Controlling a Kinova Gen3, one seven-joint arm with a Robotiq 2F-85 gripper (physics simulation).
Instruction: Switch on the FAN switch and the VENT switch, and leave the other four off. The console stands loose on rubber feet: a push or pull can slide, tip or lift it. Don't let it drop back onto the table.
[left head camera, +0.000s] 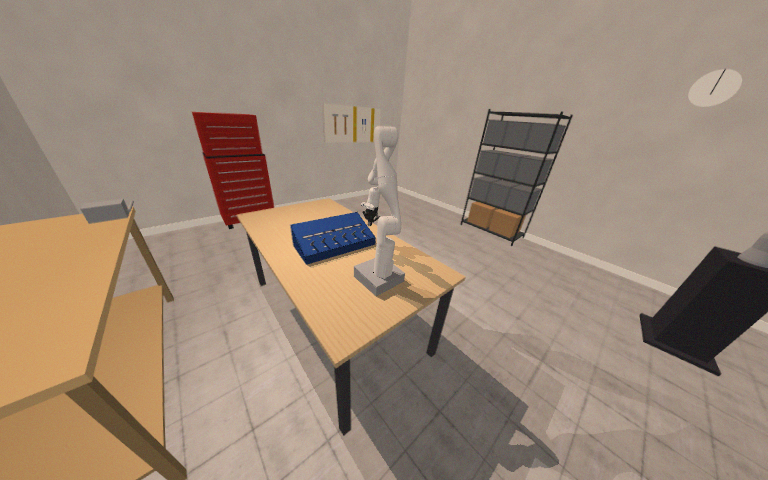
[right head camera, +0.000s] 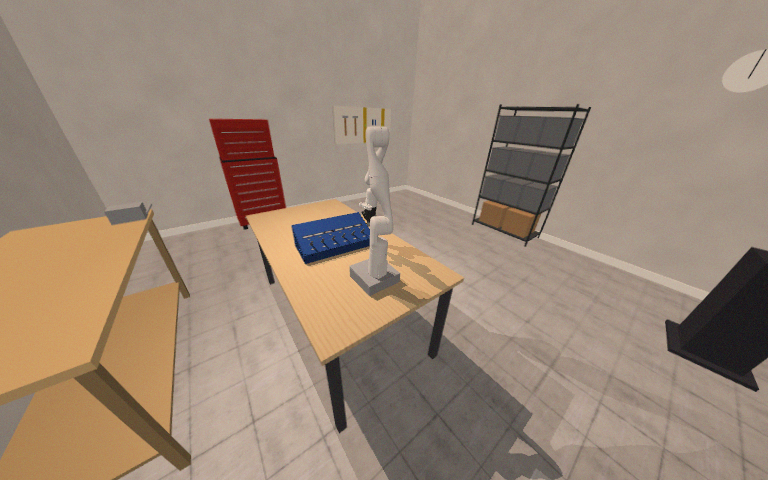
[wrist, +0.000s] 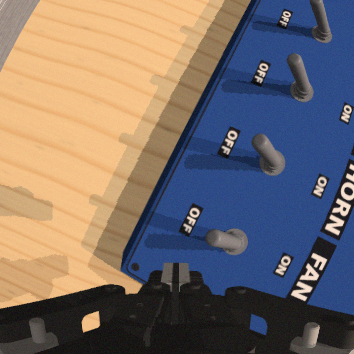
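Seen in the pictures: gripper, fingertip midpoint: (left head camera: 369, 225) (right head camera: 368, 225) (wrist: 175, 278); arm's base, link origin: (left head camera: 381, 272) (right head camera: 376, 272).
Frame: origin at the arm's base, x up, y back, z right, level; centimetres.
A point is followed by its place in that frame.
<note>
The blue console (left head camera: 328, 223) @(x 7.4, y -56.7, z 5.0 cm) (right head camera: 328, 224) @(x 7.2, y -56.3, z 4.4 cm) (wrist: 280, 210) @(x 3.0, y -42.7, z 17.7 cm) rests on the table, its grey levers in a row. In the wrist view, the FAN lever (wrist: 227, 240) @(x 5.4, y -38.0, z 20.6 cm) at the near corner leans toward its OFF label. The HORN lever (wrist: 269, 154) @(x 5.1, y -39.4, z 14.0 cm) and the third lever, VENT (wrist: 300, 78) @(x 4.7, y -40.9, z 7.2 cm), also lean to OFF. A fourth lever (wrist: 321, 21) @(x 4.3, y -42.5, z 0.2 cm) shows at the top edge and leans the same way; the remaining levers are out of the wrist view. My gripper (left head camera: 370, 217) @(x 8.5, y -34.5, z 22.9 cm) (right head camera: 368, 214) @(x 8.5, y -34.5, z 22.9 cm) (wrist: 175, 278) @(x 8.5, y -34.5, z 22.9 cm) is shut and empty, over the console's FAN end, beside the FAN lever. Its height above the panel is hard to tell.
The wooden table (left head camera: 339, 328) @(x -6.5, y 9.6, z -35.9 cm) (right head camera: 328, 328) @(x -6.5, y 10.0, z -36.6 cm) (wrist: 75, 125) @(x -6.5, y -23.2, z 15.0 cm) carries the arm's grey base (left head camera: 367, 278) @(x 0.3, y -1.1, z -9.7 cm) (right head camera: 362, 278) @(x 0.0, y -1.0, z -9.1 cm) near the console's front right. A wooden workbench (left head camera: 50, 283) (right head camera: 62, 271) stands at the left. A red tool cabinet (left head camera: 240, 175) (right head camera: 254, 181) stands behind.
</note>
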